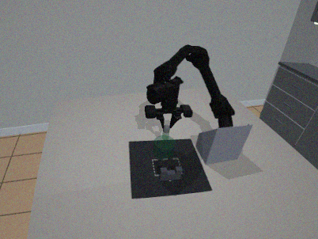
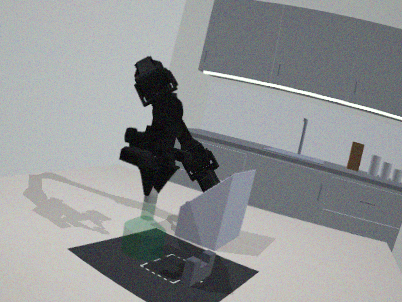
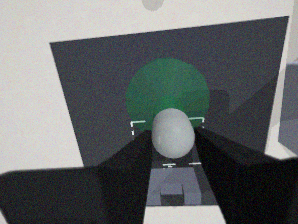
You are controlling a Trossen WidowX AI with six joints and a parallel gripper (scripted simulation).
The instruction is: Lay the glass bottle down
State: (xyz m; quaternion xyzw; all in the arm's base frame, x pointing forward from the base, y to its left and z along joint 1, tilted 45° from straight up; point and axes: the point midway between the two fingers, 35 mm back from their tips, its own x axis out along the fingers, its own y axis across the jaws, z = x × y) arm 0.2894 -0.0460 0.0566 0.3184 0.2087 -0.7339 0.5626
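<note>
Right now my gripper tip is 5 cm above the green glass bottle. Round my gripper tip: dark mat 2 cm ahead, 8 cm to the left, 14 cm below.
</note>
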